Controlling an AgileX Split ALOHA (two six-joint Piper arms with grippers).
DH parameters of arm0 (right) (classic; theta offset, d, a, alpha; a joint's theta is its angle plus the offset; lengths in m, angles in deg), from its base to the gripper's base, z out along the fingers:
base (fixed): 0 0 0 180
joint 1: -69.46 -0.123 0 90
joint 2: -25.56 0 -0.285 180
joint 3: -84 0 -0.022 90
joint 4: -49.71 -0.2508 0 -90
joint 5: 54.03 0 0.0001 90
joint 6: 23.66 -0.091 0 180
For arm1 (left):
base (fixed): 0 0 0 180
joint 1: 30.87 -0.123 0 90
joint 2: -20.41 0 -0.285 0
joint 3: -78.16 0 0.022 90
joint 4: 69.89 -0.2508 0 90
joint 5: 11.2 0 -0.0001 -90
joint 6: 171.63 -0.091 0 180
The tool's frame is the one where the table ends.
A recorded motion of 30 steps. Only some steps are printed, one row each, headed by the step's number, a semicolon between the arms.
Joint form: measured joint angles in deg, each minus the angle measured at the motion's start. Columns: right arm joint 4, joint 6, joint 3, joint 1, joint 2, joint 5; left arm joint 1, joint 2, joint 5, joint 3, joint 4, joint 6.
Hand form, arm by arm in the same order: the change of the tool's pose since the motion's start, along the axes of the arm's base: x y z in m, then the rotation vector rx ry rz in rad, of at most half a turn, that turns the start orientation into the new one. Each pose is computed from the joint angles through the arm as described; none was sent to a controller.
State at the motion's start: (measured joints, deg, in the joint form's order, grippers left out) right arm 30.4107 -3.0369 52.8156 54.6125 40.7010 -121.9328; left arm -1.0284 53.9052 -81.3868 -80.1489 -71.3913 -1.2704
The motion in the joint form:
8: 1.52 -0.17 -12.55 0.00 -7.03 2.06; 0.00 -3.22 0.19 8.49 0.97 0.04
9: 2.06 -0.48 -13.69 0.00 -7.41 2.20; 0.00 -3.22 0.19 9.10 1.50 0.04
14: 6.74 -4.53 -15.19 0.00 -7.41 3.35; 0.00 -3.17 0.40 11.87 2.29 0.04
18: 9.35 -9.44 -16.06 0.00 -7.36 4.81; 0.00 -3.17 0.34 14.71 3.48 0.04
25: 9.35 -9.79 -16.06 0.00 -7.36 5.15; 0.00 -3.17 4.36 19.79 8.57 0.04
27: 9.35 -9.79 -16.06 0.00 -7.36 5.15; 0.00 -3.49 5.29 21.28 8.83 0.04
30: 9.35 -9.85 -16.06 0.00 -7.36 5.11; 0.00 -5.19 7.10 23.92 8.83 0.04
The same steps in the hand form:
8: 0.0091 -0.0002 -0.0563 -0.0258 0.0584 -0.0272; -0.0002 -0.0015 -0.0384 0.0312 0.0843 -0.0086
9: 0.0110 -0.0005 -0.0617 -0.0312 0.0699 -0.0359; 0.0002 -0.0027 -0.0414 0.0297 0.0975 -0.0134
14: 0.0178 -0.0056 -0.0685 -0.0361 0.0931 -0.1207; 0.0030 -0.0057 -0.0547 0.0417 0.1430 -0.0199
18: 0.0222 -0.0085 -0.0711 0.0035 0.1129 -0.1886; 0.0047 -0.0087 -0.0687 0.0506 0.1962 -0.0291
25: 0.0224 -0.0084 -0.0707 0.0110 0.1103 -0.1918; 0.0082 -0.0191 -0.0894 -0.0119 0.2529 -0.0630
27: 0.0224 -0.0084 -0.0707 0.0110 0.1103 -0.1918; 0.0089 -0.0198 -0.0957 -0.0143 0.2591 -0.0627
30: 0.0224 -0.0084 -0.0707 0.0115 0.1114 -0.1921; 0.0076 -0.0189 -0.1060 -0.0228 0.2464 -0.0600

